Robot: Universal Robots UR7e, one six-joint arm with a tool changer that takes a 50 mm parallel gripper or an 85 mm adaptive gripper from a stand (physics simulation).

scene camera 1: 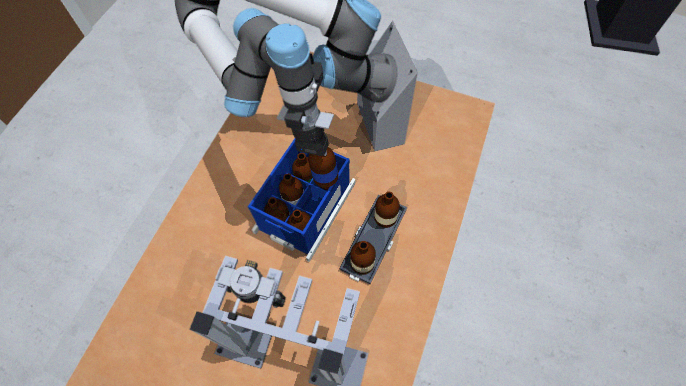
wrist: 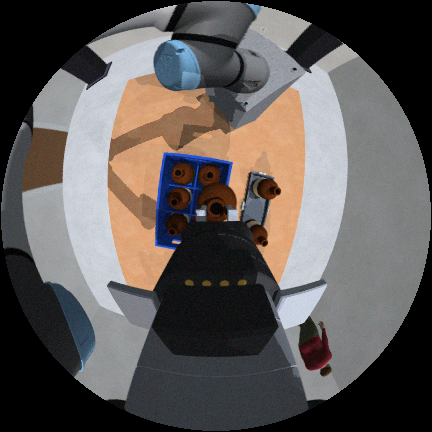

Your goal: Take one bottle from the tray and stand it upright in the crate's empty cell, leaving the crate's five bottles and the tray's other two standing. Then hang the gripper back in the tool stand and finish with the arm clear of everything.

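My gripper is shut on the neck of a brown bottle with a blue label. The bottle hangs nearly upright above the right column of the blue crate. Brown bottles stand in the crate's other cells; the held bottle hides the back right one in the scene view. The empty middle right cell shows partly, in front of the held bottle. Two bottles stand at the ends of the grey tray.
The tool stand is at the table's front, with another tool hanging in its left bay. White rails border the crate. The robot's grey mount is behind the crate. A person shows in the wrist view.
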